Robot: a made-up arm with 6 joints.
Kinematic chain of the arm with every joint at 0, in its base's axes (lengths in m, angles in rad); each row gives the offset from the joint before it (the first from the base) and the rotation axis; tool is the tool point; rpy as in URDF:
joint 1: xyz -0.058 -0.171 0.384 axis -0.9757 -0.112 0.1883
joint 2: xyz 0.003 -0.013 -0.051 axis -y
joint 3: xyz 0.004 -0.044 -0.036 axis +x
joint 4: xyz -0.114 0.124 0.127 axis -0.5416 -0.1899 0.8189
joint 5: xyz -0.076 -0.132 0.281 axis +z
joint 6: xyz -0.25 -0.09 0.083 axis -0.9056 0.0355 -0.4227
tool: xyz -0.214 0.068 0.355 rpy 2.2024 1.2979 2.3
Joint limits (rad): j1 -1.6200..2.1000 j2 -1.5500..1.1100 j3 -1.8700..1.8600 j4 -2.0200..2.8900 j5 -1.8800..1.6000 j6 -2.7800..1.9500
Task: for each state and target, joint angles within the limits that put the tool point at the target. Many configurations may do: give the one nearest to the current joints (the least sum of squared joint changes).
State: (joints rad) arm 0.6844 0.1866 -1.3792 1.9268 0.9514 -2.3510
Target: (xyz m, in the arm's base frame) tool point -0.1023 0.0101 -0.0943
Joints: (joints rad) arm 0.4981 -0.3152 -1.0465 2.0835 1.4270 -2.7800
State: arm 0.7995 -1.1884 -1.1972 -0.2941 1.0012 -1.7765
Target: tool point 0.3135 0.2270 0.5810
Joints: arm 0.8839 -1.0169 -1.3395 -0.3592 0.9545 -1.8995
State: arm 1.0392 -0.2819 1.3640 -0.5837 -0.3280 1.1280
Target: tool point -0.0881 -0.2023 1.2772
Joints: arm 1.0569 -0.5189 1.3581 -0.6370 -0.3667 0.7837
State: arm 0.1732 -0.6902 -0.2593 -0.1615 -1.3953 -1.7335
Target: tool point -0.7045 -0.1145 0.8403
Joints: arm 0.0834 -0.2427 -0.1262 0.0181 -1.1647 -1.9257
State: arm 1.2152 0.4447 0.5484 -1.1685 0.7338 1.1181
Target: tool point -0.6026 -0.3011 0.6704
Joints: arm 1.0788 0.6815 0.8884 -1.2058 0.4669 1.8009
